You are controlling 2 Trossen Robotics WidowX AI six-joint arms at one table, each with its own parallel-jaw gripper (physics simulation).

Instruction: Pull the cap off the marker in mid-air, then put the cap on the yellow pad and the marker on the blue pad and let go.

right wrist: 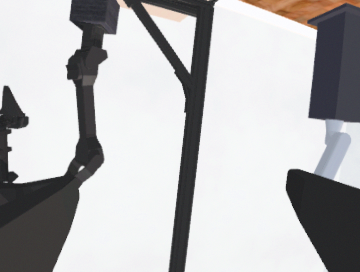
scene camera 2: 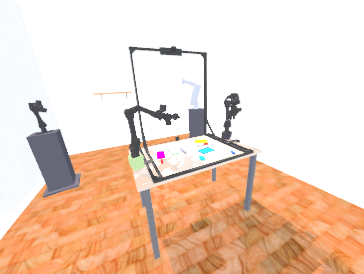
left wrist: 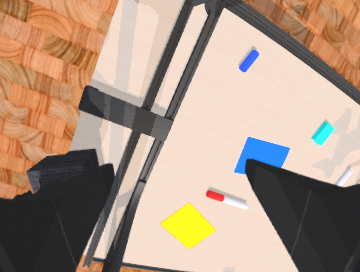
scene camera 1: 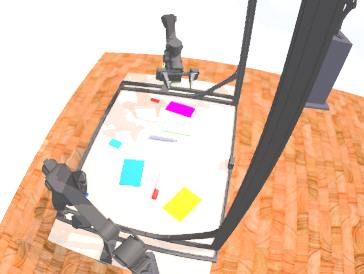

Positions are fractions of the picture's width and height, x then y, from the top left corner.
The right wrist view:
my right gripper: 0.51, 0.67
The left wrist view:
my left gripper: 0.50, 0.62
yellow pad: 0.52, 0.83
blue pad: 0.74, 0.56
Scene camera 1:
yellow pad: 0.51, 0.74
